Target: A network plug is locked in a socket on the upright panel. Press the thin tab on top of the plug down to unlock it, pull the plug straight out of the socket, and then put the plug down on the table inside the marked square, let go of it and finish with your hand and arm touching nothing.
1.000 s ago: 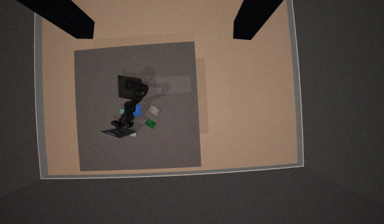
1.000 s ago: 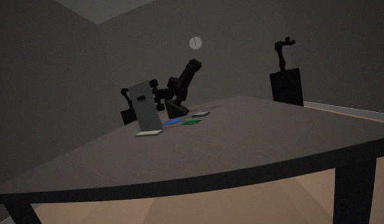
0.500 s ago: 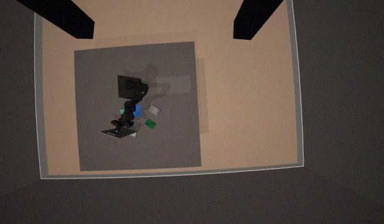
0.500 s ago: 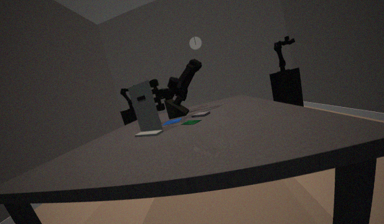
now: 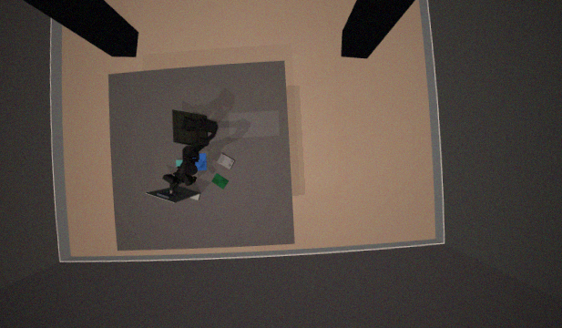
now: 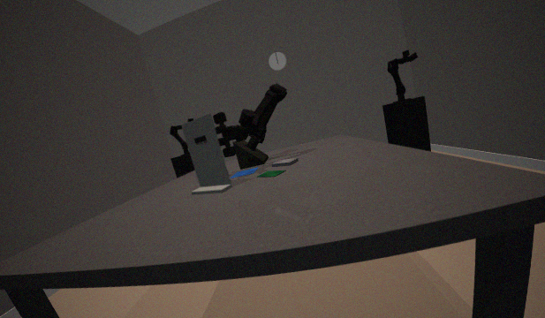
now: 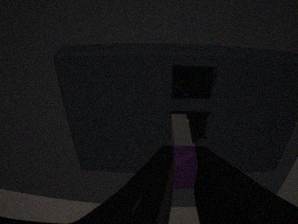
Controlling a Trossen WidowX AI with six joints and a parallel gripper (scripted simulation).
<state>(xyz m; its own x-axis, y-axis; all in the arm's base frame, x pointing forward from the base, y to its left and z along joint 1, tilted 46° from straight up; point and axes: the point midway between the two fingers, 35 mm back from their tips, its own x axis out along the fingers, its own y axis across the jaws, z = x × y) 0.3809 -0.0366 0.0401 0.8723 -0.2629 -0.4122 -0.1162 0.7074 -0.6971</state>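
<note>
My gripper tip is 7 cm above the grey panel, 4 cm short of it and 1 cm to the left of it. Also, from my gripper tip: purple plug (right at my gripper tip).
</note>
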